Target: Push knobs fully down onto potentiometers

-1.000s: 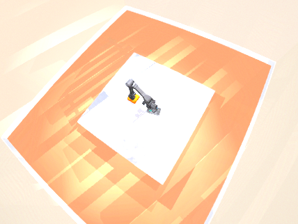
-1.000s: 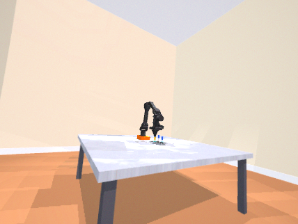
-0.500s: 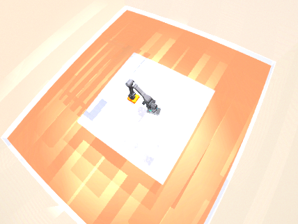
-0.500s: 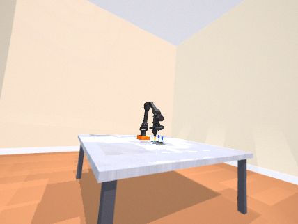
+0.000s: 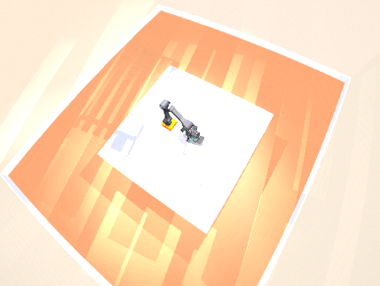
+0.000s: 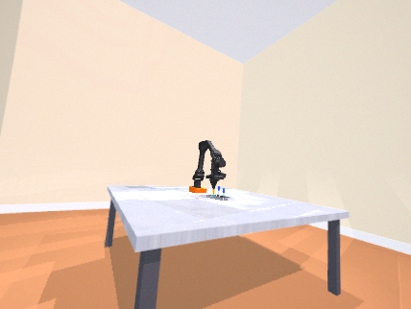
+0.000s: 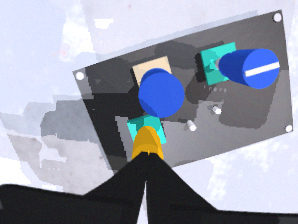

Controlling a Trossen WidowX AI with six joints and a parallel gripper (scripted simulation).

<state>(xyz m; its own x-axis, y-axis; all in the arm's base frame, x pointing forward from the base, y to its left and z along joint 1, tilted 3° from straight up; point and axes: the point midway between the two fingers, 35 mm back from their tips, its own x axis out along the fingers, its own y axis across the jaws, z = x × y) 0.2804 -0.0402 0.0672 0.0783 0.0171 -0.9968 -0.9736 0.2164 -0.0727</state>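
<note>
The yellow knob lies 2 cm below my gripper tip. Round my gripper tip: teal potentiometer (6 cm ahead, 5 cm to the left, 1 cm below).
</note>
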